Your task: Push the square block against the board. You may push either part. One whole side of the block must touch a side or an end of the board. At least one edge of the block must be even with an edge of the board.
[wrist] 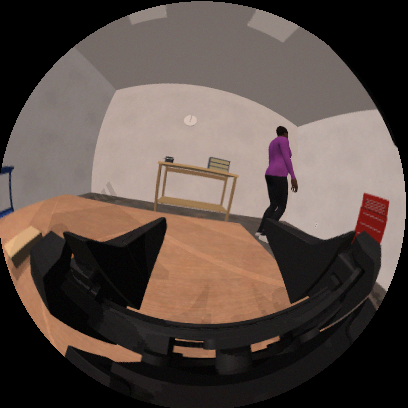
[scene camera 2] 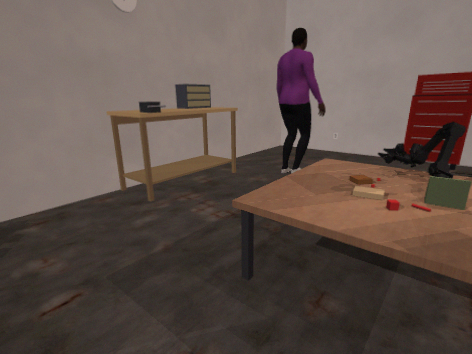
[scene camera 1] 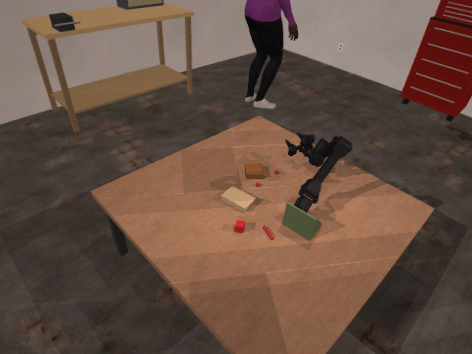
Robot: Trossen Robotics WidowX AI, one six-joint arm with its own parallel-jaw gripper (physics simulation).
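Pixels of known places: gripper, fingertip midpoint: (wrist: 216, 222) (scene camera 2: 380, 151) (scene camera 1: 291, 136); arm's base, origin of the base link: (scene camera 2: 439, 186) (scene camera 1: 300, 209).
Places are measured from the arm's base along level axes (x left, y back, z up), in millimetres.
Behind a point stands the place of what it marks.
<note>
A brown square-looking block (scene camera 1: 254, 171) @[x -147, y -369, z -52 mm] (scene camera 2: 360, 179) @[x -114, y -378, z -52 mm] lies flat on the table. The pale tan rectangular board (scene camera 1: 238, 199) @[x 94, y -294, z -52 mm] (scene camera 2: 369, 192) @[x 118, y -299, z -52 mm] lies flat nearer the front, apart from the block and turned at an angle to it. In the wrist view the board (wrist: 22, 244) shows at the left edge, while the block is mostly or wholly hidden behind the left finger. My gripper (scene camera 1: 295, 142) @[x -412, y -311, z 84 mm] (scene camera 2: 389, 152) @[x -412, y -311, z 84 mm] (wrist: 216, 222) @[x -412, y -311, z 84 mm] is open and empty. It is raised above the table, to the right of and behind the block in scene camera 1, touching neither part.
Small red balls (scene camera 1: 276, 172) @[x -247, y -282, z -71 mm] (scene camera 1: 258, 184) @[x -87, y -297, z -69 mm] lie near the brown block. A red cube (scene camera 1: 240, 226) @[x 238, y -170, z -42 mm] (scene camera 2: 393, 205) @[x 245, y -178, z -57 mm] and a red stick (scene camera 1: 268, 232) @[x 161, y -63, z -69 mm] (scene camera 2: 421, 207) @[x 164, y -65, z -72 mm] lie in front of the board. A green panel (scene camera 1: 301, 221) @[x 65, y 43, z 4 mm] (scene camera 2: 447, 192) @[x 65, y 30, z -7 mm] stands upright by the arm's base. A person stands beyond the table (scene camera 1: 150, 250).
</note>
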